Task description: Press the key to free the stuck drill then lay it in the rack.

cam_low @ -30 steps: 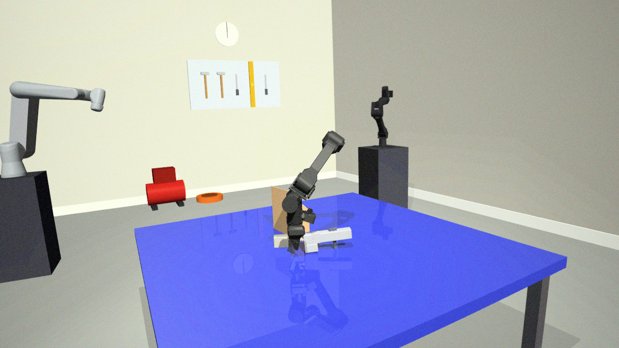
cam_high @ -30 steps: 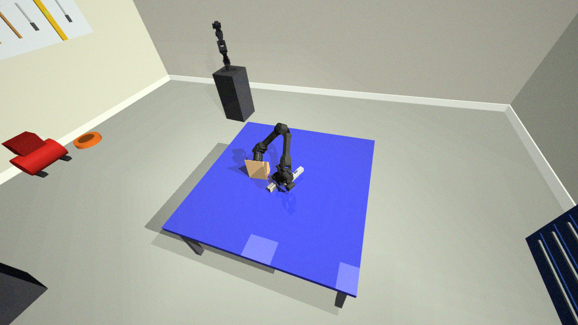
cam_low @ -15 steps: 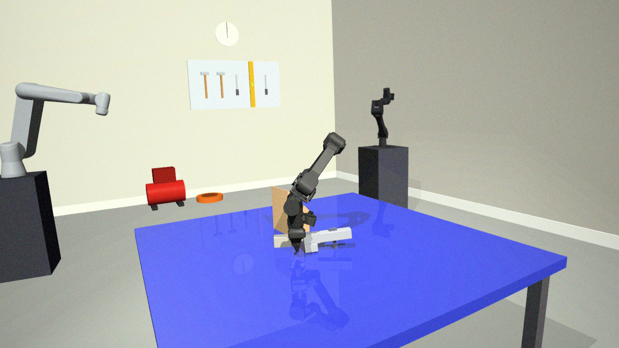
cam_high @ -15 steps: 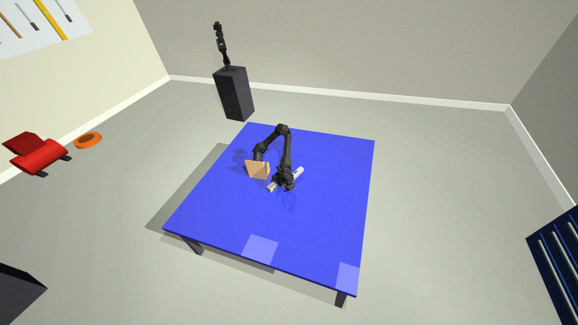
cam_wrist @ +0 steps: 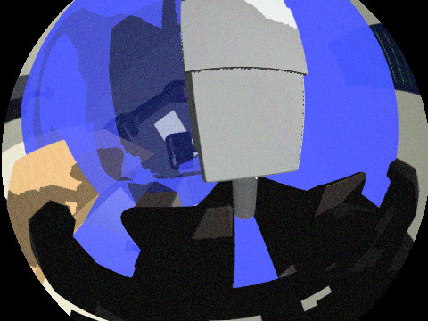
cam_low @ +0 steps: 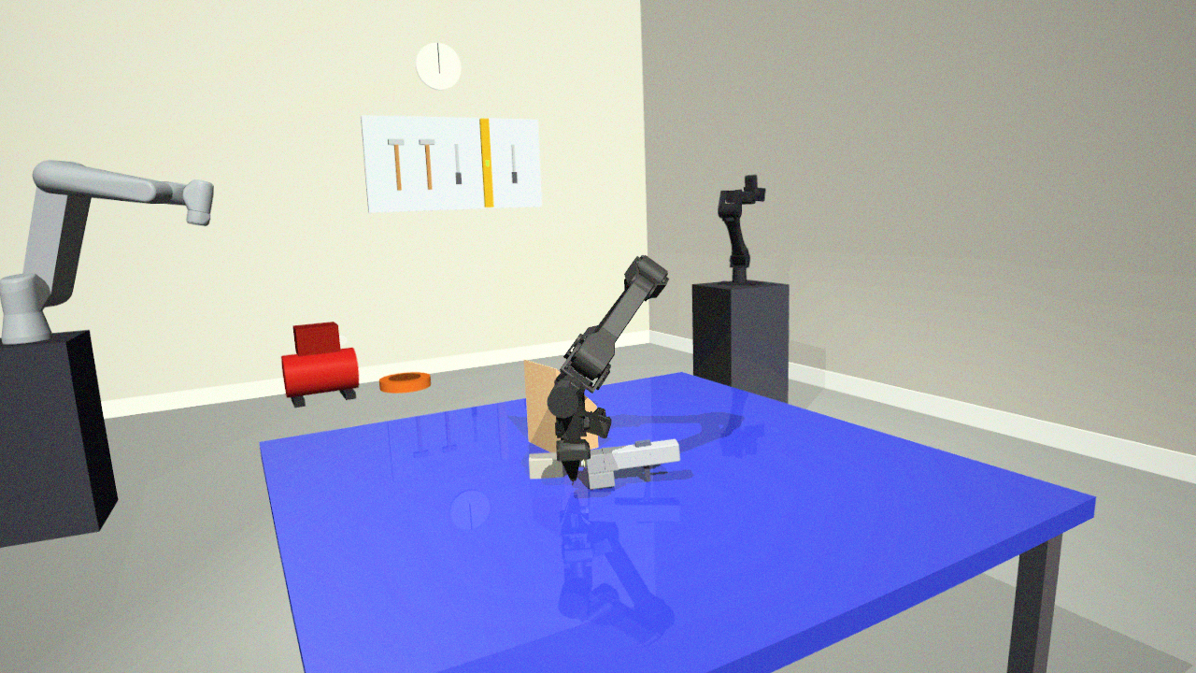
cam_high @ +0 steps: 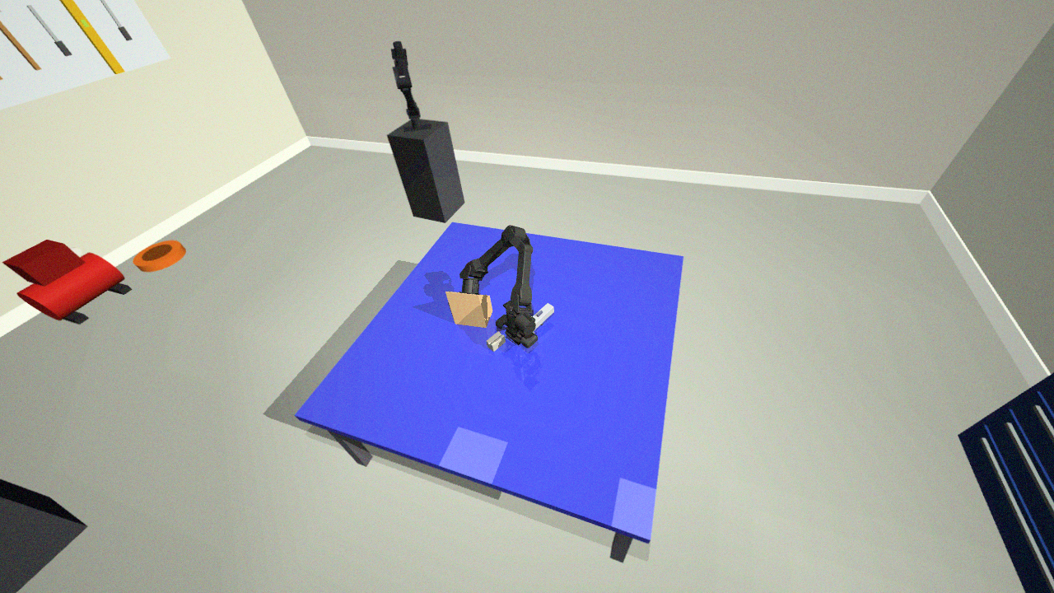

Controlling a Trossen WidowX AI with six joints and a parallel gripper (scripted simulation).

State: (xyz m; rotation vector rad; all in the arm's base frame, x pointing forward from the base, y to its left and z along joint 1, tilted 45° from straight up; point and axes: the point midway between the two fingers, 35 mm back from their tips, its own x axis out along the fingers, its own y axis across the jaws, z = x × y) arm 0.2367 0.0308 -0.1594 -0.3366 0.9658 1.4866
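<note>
My gripper tip is now 50 mm to the right of the drill, 40 mm below it and 20 mm short of it. Round my gripper tip: small dark key 130 mm to the left, 50 mm ahead, 40 mm above; then grey housing 110 mm to the left, 40 mm ahead, 30 mm above.
</note>
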